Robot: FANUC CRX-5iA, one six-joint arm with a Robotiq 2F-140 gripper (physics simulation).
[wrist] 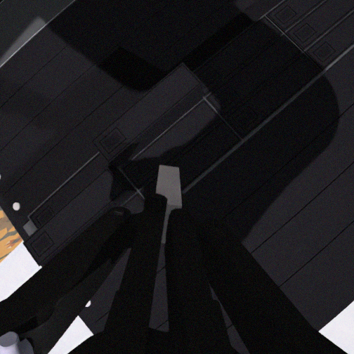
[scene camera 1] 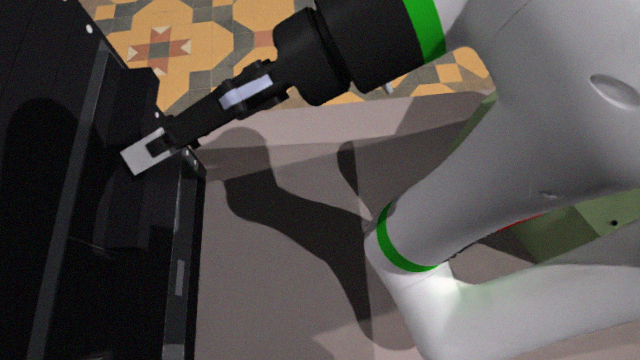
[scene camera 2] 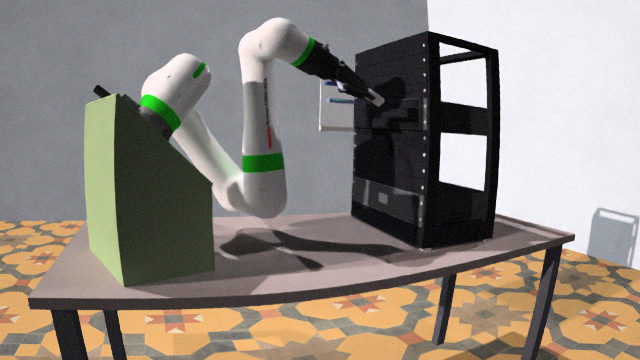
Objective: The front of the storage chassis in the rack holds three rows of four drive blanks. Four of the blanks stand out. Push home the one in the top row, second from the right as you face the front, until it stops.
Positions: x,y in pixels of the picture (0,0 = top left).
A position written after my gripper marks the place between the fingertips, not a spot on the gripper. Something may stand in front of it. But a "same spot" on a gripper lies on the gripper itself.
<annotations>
my gripper: wrist; scene camera 1; scene camera 2 381,102
rack: wrist; scene camera 1; scene camera 2 396,188
same spot on rack: [wrist: 246,106] = [scene camera 1: 79,267]
same spot on my gripper: [wrist: 196,254] = [scene camera 1: 211,130]
</annotations>
